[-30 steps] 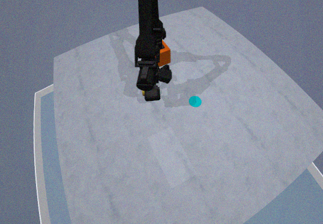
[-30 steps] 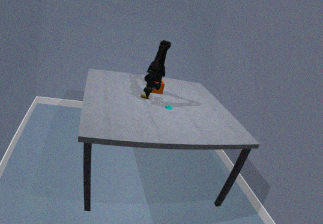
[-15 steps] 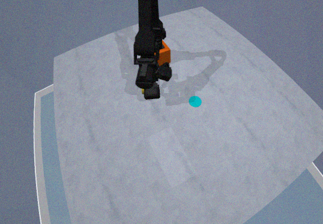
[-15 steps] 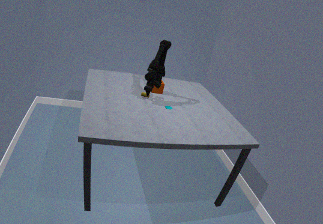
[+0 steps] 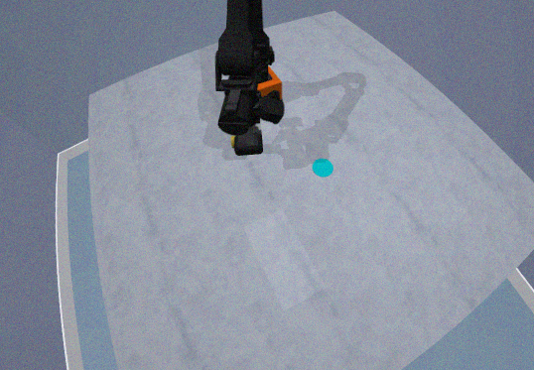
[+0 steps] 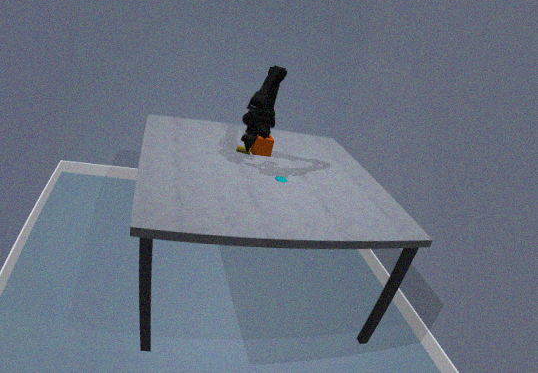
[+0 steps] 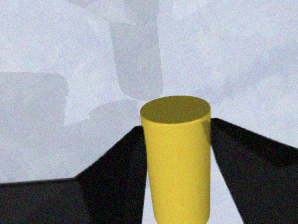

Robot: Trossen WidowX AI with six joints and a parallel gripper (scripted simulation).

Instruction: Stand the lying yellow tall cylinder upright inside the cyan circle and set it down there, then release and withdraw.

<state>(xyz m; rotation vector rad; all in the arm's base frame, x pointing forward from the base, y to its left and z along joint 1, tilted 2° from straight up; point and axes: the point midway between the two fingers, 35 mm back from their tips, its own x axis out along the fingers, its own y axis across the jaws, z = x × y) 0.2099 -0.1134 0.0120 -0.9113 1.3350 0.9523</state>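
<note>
Now: gripper tip 12 cm short of the cyan circle, 16 cm to the right of it and 8 cm above it. From my gripper tip the other things lie so: yellow tall cylinder (1 cm behind, 2 cm to the right).
</note>
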